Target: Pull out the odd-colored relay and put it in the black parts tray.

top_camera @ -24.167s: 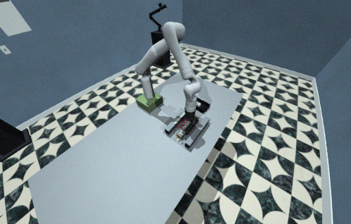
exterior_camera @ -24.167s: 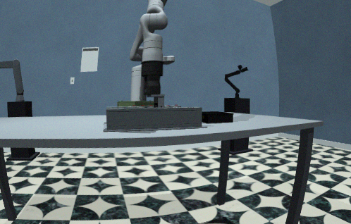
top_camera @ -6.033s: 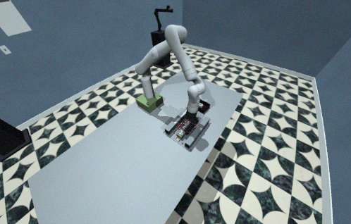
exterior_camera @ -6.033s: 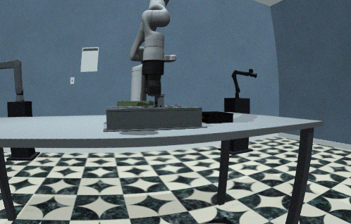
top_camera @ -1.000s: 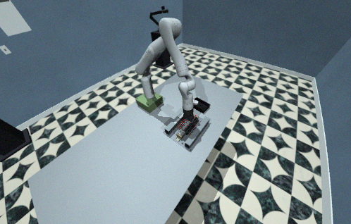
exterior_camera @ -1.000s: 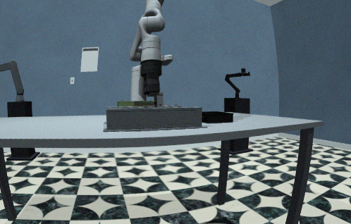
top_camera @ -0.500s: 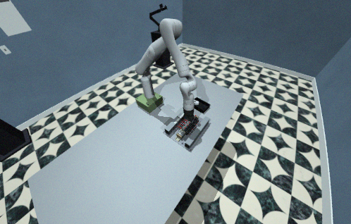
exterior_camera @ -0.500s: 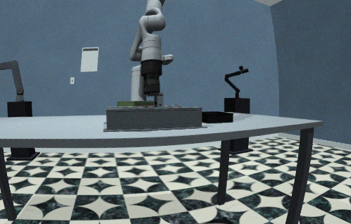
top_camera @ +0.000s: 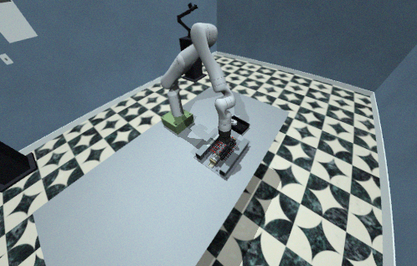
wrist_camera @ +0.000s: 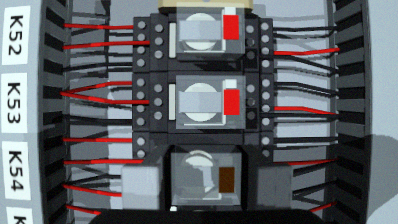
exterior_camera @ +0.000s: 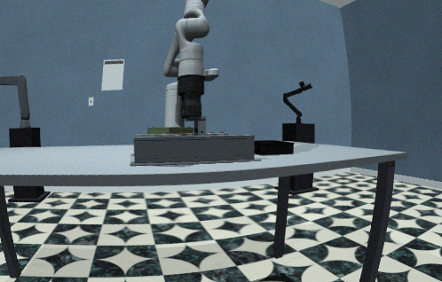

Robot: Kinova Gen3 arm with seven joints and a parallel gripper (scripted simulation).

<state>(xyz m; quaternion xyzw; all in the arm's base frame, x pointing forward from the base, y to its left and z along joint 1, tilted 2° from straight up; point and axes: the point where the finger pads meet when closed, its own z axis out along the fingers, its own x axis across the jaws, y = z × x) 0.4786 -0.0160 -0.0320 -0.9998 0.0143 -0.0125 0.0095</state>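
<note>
Right now my hand is 1 cm above the K54 relay. The rest, counted from my hand: K52 relay 6 cm to the left, 1 cm below; relay panel 4 cm to the right, 3 cm below; K53 relay 3 cm to the left, 1 cm below.
</note>
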